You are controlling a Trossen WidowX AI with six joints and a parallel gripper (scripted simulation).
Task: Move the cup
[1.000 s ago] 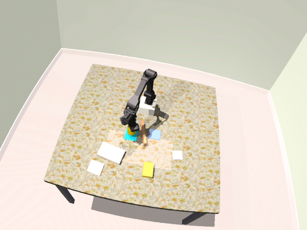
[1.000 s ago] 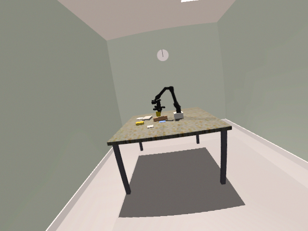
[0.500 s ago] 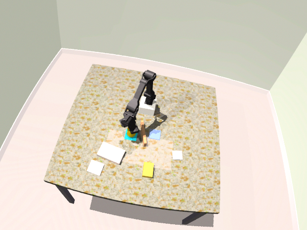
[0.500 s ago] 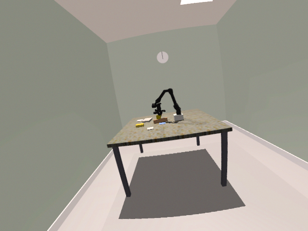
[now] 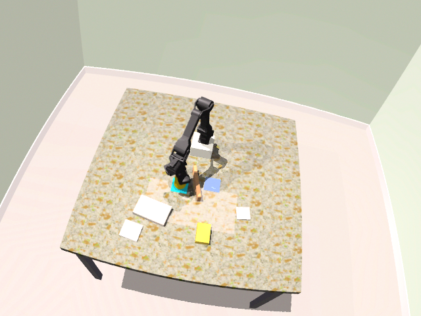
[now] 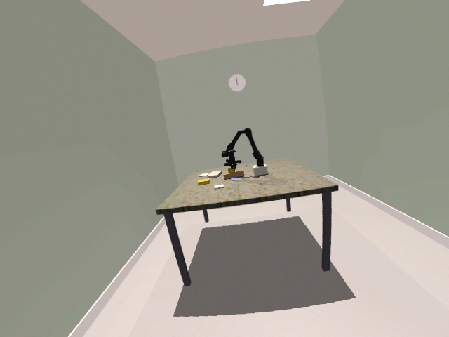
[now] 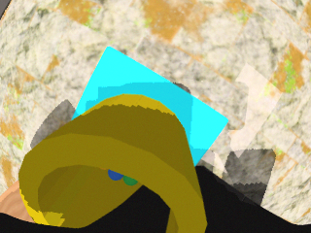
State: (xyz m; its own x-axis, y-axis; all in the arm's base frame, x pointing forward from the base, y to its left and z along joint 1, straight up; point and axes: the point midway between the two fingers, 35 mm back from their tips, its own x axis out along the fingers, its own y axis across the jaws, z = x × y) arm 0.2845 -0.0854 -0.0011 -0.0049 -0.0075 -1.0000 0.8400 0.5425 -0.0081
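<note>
My gripper tip is 3 cm to the right of the green marble, 2 cm above it and 1 cm short of it. From my gripper tip the other things lie so: yellow block: 29 cm ahead, 20 cm to the left, 3 cm below; then wooden bar: 10 cm to the left, 3 cm below; then cyan pad: 5 cm below, 2 cm to the left, 2 cm ahead.
</note>
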